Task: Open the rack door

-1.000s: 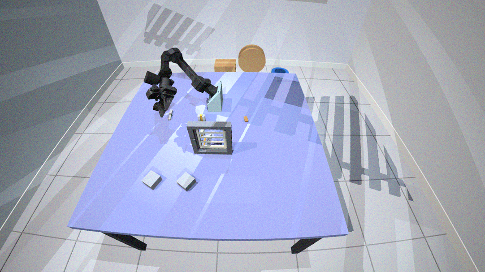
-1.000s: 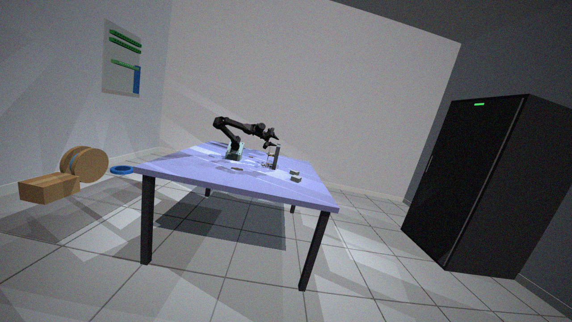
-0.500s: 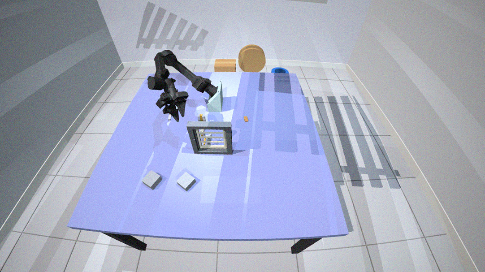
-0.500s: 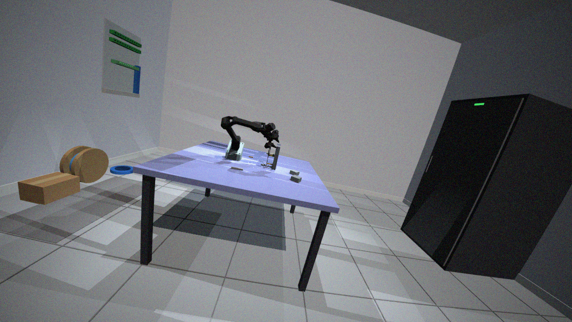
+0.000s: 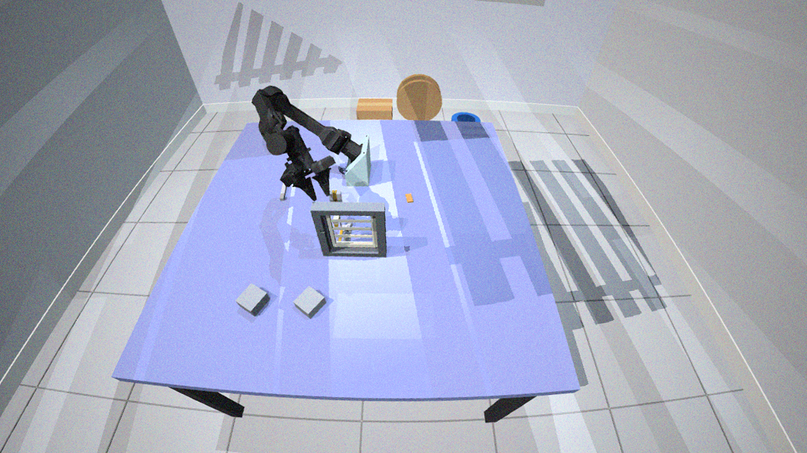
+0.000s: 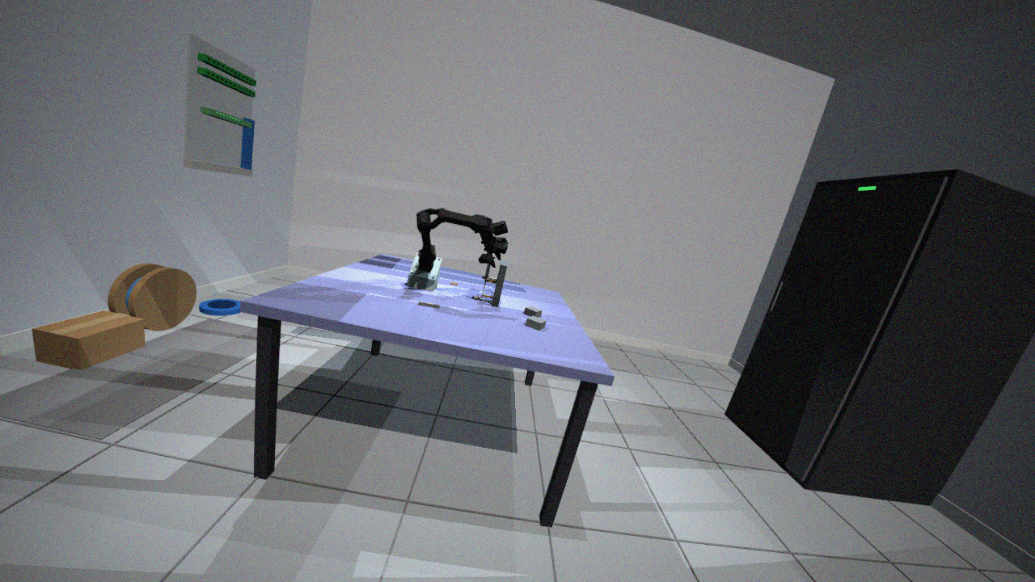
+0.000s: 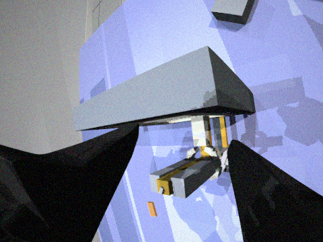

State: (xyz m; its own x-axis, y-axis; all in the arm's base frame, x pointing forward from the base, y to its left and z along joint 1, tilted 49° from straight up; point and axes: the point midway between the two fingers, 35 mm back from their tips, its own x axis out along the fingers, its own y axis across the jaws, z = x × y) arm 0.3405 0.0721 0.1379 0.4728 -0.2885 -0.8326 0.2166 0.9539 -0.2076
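The handle lies 50 mm behind my gripper tip, 30 mm to the left of it and 90 mm below it. Round my gripper tip: small grey strip 240 mm behind, 250 mm to the right, 210 mm below; orange piece 240 mm behind, 250 mm to the left, 210 mm below.
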